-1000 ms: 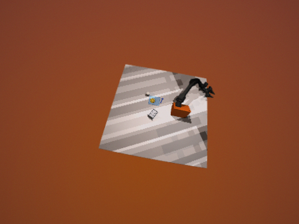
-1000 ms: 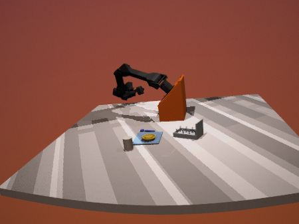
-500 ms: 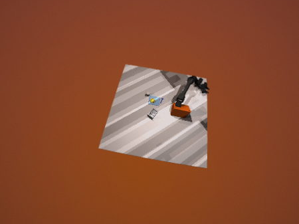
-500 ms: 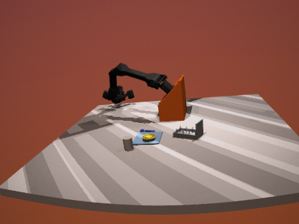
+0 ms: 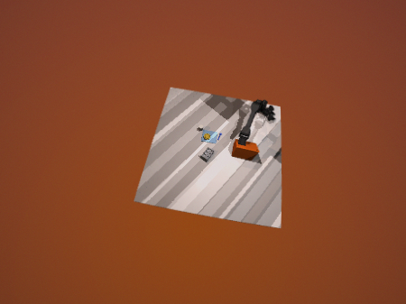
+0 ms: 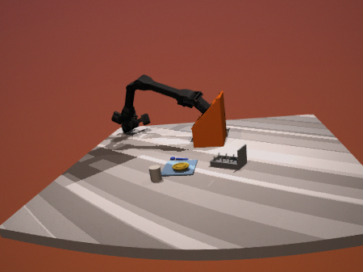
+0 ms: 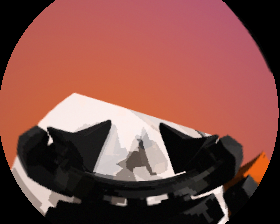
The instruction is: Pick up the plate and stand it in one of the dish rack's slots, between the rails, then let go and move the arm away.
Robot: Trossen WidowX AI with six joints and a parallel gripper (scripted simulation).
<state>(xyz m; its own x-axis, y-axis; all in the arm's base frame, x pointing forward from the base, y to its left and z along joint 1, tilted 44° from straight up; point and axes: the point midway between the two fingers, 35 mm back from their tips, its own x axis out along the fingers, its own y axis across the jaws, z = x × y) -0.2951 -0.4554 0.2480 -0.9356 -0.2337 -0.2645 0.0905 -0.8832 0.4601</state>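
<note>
My gripper tip is now 66 cm short of the yellow plate, 44 cm to the right of it and 2 cm above it. The rest, counted from my gripper tip: light blue mat (64 cm ahead, 43 cm to the left, 3 cm below); blue utensil (54 cm ahead, 39 cm to the left, 3 cm below); beige cup (75 cm ahead, 36 cm to the left, 1 cm below).
</note>
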